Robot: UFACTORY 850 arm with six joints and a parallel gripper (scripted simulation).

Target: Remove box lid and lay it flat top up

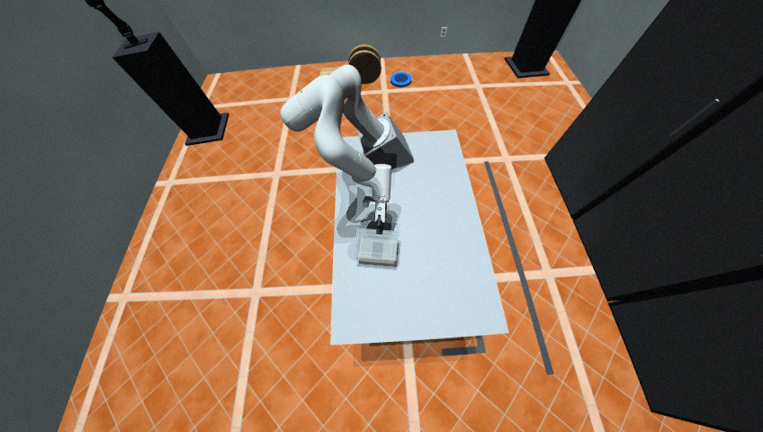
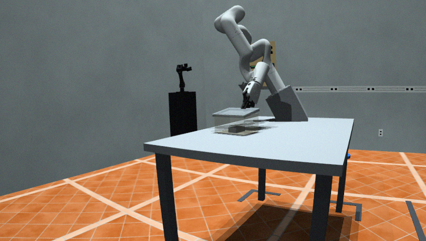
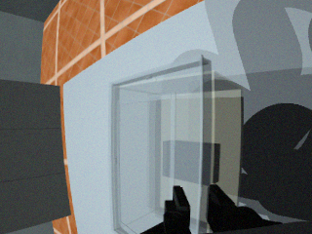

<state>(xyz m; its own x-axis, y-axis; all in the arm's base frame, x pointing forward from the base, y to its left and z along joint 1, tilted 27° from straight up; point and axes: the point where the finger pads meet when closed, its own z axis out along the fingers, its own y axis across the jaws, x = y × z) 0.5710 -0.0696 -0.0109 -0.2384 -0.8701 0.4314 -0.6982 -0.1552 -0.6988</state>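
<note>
Right now the lid is 70 mm ahead of my hand, 30 mm to the right of it and 20 mm below it. Also, from my hand: clear box (70 mm ahead, 30 mm to the right, 80 mm below).
</note>
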